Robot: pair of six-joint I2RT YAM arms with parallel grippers.
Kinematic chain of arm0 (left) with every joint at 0, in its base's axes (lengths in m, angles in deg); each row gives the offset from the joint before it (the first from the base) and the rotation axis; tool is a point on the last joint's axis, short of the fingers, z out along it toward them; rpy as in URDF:
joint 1: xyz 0 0 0.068 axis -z
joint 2: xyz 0.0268 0.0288 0.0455 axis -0.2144 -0.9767 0
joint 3: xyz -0.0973 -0.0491 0.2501 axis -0.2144 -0.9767 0
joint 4: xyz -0.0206 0.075 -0.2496 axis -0.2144 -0.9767 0
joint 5: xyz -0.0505 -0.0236 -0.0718 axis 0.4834 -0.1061 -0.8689
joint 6: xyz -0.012 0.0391 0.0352 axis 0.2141 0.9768 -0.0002
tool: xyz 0 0 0 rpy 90.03 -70.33 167.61
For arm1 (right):
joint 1: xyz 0 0 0.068 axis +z
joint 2: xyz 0.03 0.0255 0.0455 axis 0.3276 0.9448 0
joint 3: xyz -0.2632 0.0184 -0.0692 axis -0.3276 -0.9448 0
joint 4: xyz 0.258 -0.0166 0.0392 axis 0.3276 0.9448 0
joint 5: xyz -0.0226 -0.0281 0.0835 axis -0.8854 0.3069 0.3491
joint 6: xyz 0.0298 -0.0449 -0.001 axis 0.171 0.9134 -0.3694
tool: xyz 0 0 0 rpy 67.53 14.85 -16.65
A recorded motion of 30 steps. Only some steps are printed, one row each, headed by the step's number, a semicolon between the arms.
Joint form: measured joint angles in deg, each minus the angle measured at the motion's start. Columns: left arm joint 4, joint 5, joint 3, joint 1, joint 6, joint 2; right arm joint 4, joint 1, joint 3, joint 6, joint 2, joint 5.
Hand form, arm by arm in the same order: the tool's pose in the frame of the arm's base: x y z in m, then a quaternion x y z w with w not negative. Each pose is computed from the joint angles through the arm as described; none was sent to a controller.
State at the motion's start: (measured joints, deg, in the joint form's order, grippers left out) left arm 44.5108 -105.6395 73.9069 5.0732 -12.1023 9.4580; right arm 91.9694 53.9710 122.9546 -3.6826 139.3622 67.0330
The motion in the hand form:
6: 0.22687 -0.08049 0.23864 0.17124 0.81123 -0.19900 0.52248; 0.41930 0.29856 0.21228 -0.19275 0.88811 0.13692 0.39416
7: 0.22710 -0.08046 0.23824 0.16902 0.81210 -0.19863 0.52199; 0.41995 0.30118 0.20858 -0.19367 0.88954 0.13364 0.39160
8: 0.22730 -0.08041 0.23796 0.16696 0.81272 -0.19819 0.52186; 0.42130 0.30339 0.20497 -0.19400 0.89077 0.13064 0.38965
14: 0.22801 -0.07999 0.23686 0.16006 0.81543 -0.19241 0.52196; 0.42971 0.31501 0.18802 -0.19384 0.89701 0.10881 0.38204
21: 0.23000 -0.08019 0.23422 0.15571 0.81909 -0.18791 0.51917; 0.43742 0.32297 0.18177 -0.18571 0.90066 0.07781 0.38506
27: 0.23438 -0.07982 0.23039 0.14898 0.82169 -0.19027 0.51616; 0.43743 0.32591 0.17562 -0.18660 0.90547 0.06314 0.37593
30: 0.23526 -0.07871 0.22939 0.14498 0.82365 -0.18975 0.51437; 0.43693 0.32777 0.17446 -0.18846 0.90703 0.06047 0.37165
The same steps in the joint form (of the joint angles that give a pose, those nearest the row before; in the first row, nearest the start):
6: 0.13 1.49 0.00 0.00 -0.96 -0.41; 0.79 0.83 2.64 0.04 3.80 -3.50
7: 0.17 1.66 -0.02 0.00 -1.16 -0.50; 1.05 1.05 3.21 0.04 4.57 -3.85
8: 0.24 1.84 -0.04 0.00 -1.33 -0.57; 1.27 1.18 3.89 0.04 5.40 -4.15
14: 0.35 2.84 -0.11 0.00 -1.64 -0.79; 3.24 1.81 8.66 0.15 10.12 -6.49
21: 0.61 3.52 -0.11 0.00 -1.79 -1.57; 5.95 2.25 13.90 0.18 13.75 -10.34
27: 1.81 3.30 -0.11 -0.42 -2.45 -3.08; 7.87 2.58 15.43 0.18 15.10 -11.63
30: 1.79 3.30 -0.11 -0.72 -2.69 -3.32; 8.81 2.78 16.22 0.15 15.58 -11.78

